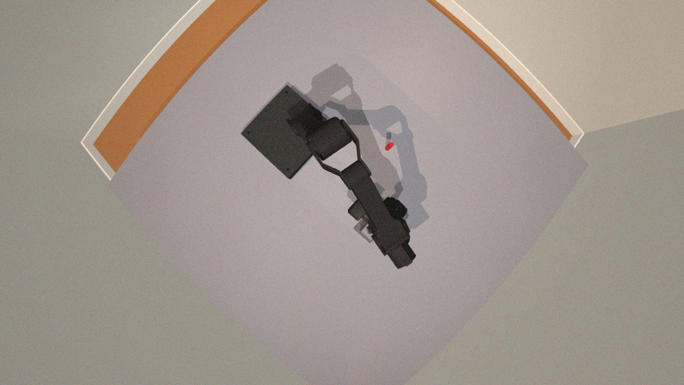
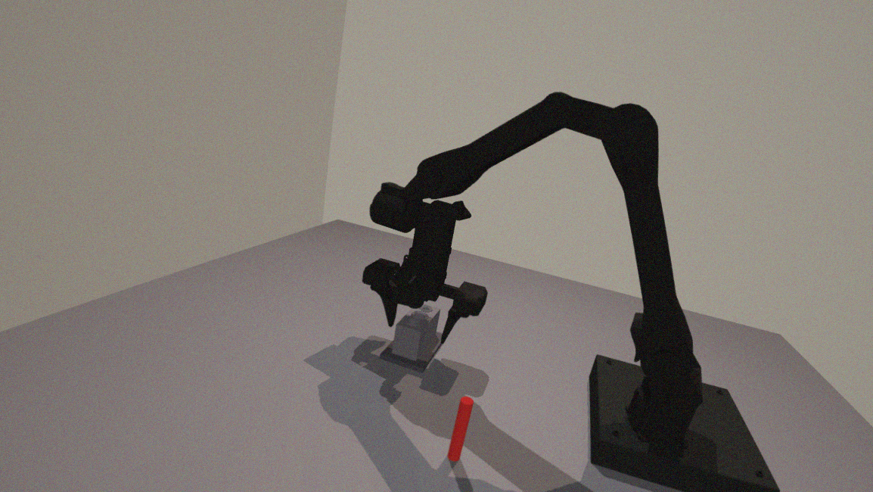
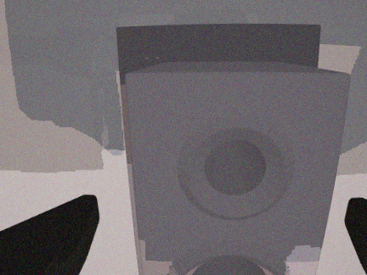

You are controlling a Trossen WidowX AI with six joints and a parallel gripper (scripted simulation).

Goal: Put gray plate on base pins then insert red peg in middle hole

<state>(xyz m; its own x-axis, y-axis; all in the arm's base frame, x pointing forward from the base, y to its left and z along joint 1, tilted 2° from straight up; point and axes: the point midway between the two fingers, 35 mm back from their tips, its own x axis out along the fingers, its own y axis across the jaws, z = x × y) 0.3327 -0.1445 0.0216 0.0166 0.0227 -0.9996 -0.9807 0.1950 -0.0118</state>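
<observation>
My gripper tip is 20 mm below the gray plate. The rest, counted from my gripper tip: base: 20 mm below; then red peg: 220 mm to the left, 80 mm behind, 10 mm above.
</observation>
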